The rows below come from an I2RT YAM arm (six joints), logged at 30 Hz.
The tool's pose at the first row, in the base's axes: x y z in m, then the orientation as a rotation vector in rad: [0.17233, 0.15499, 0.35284, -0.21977, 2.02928, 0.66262]
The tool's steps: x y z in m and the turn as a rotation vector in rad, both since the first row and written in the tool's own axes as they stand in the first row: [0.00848, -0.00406, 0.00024, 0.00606, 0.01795, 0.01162]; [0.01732, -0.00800, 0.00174, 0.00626, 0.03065, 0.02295]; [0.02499, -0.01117, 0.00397, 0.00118, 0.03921, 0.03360]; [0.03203, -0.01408, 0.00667, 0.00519, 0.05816, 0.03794]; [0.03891, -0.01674, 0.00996, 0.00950, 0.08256, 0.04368]
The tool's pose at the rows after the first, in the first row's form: [0.16969, 0.15265, 0.34412, -0.21120, 2.05088, 0.66382]; [0.16775, 0.15113, 0.33464, -0.20436, 2.06568, 0.67081]; [0.16666, 0.15051, 0.32614, -0.19976, 2.07481, 0.68282]; [0.16614, 0.15030, 0.31808, -0.19999, 2.09512, 0.68156]; [0.16605, 0.15059, 0.31001, -0.20062, 2.12106, 0.68083]
